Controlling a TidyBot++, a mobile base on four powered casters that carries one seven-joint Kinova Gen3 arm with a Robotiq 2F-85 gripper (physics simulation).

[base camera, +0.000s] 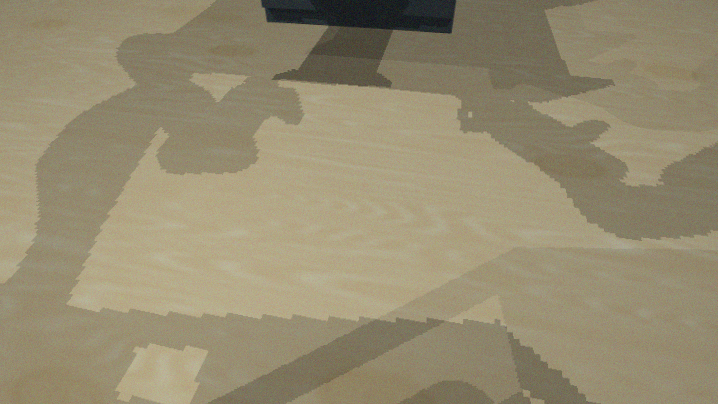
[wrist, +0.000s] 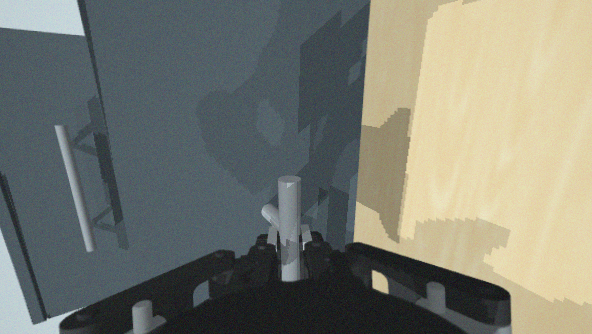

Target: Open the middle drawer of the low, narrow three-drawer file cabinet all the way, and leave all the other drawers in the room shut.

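Frame: origin at the arm's base, x ahead, y left, z up, level; millimetres.
Seen in the pictures: gripper, fingertip midpoint: (wrist: 289, 240).
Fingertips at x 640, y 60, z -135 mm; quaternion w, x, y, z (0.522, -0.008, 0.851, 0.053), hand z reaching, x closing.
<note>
Pixels of each thing's middle, then the offset from my fingertips to it. "pt": a spot on its surface instead. Level surfaces: height alone.
- middle drawer's grey bar handle, surface spot: (wrist: 289, 200) pt 28 mm back, 35 mm right, 12 mm up
- top drawer's handle, surface spot: (wrist: 75, 190) pt 326 mm ahead, 10 mm right, 165 mm up
- Pale wooden floor, surface height: 262 mm down
The cabinet (base camera: 359, 25) shows its dark lower edge at the top of the base camera view. In the wrist view, the dark blue-grey middle drawer front (wrist: 170, 115) stands forward of the top drawer front (wrist: 40, 85), so the middle drawer is pulled out; how far is hard to tell. My gripper (wrist: 289, 240) is shut on the middle drawer's grey bar handle (wrist: 289, 200), with a finger on each side. The top drawer's handle (wrist: 75, 190) shows at the left, and that drawer looks shut. The bottom drawer's front and handle are hidden in the wrist view.
Pale wooden floor (base camera: 326, 200) (wrist: 500, 125) lies before the cabinet, crossed by shadows of the arm and other things. A pale surface (wrist: 35, 15) shows past the cabinet at the upper left of the wrist view.
</note>
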